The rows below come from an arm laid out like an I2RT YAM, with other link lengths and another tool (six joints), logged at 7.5 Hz.
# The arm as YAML. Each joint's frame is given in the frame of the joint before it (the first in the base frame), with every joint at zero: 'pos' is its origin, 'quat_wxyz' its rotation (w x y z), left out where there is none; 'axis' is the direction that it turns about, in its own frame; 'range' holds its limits. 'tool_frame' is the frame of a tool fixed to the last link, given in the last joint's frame.
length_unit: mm
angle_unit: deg
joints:
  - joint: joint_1
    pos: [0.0, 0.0, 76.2]
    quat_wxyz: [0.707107, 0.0, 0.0, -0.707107]
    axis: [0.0, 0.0, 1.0]
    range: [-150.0, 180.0]
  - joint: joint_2
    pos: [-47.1, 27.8, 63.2]
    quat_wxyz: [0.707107, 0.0, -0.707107, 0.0]
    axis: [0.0, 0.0, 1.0]
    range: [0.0, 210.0]
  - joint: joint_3
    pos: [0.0, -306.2, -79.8]
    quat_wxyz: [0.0, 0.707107, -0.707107, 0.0]
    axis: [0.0, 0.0, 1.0]
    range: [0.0, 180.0]
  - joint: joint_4
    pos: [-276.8, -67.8, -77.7]
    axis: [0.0, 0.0, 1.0]
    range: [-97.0, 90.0]
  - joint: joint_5
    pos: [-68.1, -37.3, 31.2]
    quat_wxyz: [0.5, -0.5, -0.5, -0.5]
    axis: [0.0, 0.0, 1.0]
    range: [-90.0, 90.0]
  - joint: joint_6
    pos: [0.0, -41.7, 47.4]
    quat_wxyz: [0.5, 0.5, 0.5, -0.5]
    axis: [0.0, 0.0, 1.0]
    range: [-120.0, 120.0]
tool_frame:
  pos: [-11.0, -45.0, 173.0]
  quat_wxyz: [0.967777, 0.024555, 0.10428, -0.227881]
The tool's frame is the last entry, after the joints.
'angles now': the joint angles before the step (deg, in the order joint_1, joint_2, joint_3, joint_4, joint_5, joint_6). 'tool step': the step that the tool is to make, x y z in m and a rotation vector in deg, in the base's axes. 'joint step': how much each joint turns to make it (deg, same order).
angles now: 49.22 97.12 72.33 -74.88 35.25 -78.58
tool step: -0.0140 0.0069 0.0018 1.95 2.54 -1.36
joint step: 0.70 -0.09 1.50 -2.71 -3.51 1.75
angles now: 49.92 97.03 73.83 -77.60 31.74 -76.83
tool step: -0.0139 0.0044 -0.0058 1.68 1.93 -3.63
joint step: 0.09 0.62 0.36 -1.51 -3.26 3.61
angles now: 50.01 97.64 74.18 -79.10 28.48 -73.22
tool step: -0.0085 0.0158 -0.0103 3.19 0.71 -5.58
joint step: 0.00 1.93 1.57 -0.09 -3.77 5.44
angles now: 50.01 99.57 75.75 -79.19 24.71 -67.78
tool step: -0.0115 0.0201 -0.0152 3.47 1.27 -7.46
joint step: -0.09 2.56 1.34 0.43 -4.83 6.94
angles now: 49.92 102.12 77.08 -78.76 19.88 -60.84
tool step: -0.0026 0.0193 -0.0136 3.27 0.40 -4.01
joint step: -0.01 1.76 0.70 2.20 -3.26 3.52
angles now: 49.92 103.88 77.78 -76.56 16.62 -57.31
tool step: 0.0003 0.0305 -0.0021 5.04 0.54 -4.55
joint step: 0.00 1.85 3.70 0.70 -4.49 3.86
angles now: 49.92 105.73 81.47 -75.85 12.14 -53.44
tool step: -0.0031 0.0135 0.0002 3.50 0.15 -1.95
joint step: 0.00 -0.69 0.20 1.40 -2.64 1.59
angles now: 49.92 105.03 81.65 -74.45 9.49 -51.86
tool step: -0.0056 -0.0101 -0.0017 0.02 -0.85 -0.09
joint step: 0.00 -2.54 -3.41 1.40 0.62 0.17
